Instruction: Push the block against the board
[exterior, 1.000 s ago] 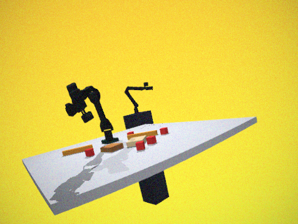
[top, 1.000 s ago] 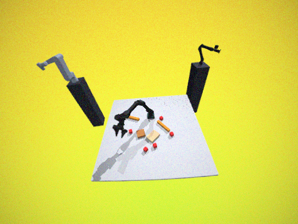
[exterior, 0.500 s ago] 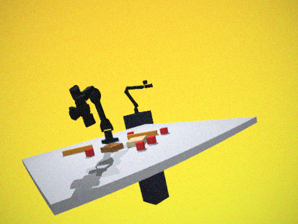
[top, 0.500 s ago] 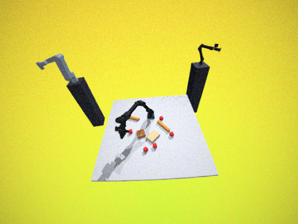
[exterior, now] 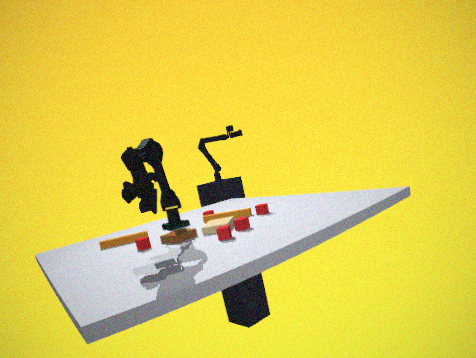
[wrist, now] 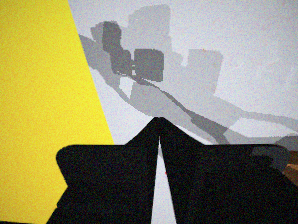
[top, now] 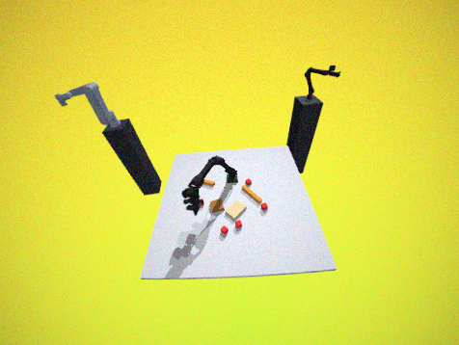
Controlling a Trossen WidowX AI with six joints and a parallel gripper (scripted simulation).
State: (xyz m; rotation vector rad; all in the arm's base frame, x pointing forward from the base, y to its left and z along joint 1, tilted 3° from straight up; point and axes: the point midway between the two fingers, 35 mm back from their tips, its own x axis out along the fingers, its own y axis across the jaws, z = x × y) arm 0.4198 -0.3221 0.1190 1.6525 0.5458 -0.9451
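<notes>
My gripper tip is now 150 mm to the right of the brown square block, 150 mm past it and 120 mm above it. Round my gripper tip: pale tan board 300 mm to the left, 120 mm below, 80 mm behind.
</notes>
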